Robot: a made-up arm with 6 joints.
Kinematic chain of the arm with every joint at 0, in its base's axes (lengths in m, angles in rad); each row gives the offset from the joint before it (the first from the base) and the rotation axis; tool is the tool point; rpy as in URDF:
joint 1: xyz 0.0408 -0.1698 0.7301 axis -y
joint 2: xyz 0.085 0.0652 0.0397 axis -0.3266 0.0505 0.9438
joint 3: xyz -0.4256 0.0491 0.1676 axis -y
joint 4: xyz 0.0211 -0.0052 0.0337 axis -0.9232 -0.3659 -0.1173
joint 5: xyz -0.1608 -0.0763 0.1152 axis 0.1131 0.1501 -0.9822
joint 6: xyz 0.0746 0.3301 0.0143 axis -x
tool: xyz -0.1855 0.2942 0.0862 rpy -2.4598 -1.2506 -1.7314
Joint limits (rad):
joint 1: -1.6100..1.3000
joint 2: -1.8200..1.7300
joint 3: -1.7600..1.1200
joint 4: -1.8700..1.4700
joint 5: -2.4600..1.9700
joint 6: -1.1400..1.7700
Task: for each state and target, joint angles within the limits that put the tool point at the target. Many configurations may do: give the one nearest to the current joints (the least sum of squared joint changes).
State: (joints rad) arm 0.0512 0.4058 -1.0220 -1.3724 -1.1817 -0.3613
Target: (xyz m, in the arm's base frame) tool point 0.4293 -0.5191 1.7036
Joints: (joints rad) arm -0.5153 0.9799 -0.8641 -1.1644 -1.3049 -0.1399
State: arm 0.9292 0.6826 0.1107 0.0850 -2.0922 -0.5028
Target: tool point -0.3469 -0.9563 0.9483
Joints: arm 0.7299 0.7173 0.2378 -0.5726 -2.4600 -1.0633
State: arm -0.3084 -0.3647 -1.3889 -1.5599 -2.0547 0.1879
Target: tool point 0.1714 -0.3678 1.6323
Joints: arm -0.4823 -0.3846 -1.7600 -1.5297 -1.6443 0.3317
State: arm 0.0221 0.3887 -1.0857 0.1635 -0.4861 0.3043
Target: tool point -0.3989 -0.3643 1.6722
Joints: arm -0.4308 0.9341 -1.0207 0.2964 -0.7232 0.5125
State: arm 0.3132 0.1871 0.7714 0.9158 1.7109 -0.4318
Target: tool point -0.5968 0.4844 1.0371
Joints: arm 0.4871 -0.4194 1.1200 1.3500 1.7511 -0.8054
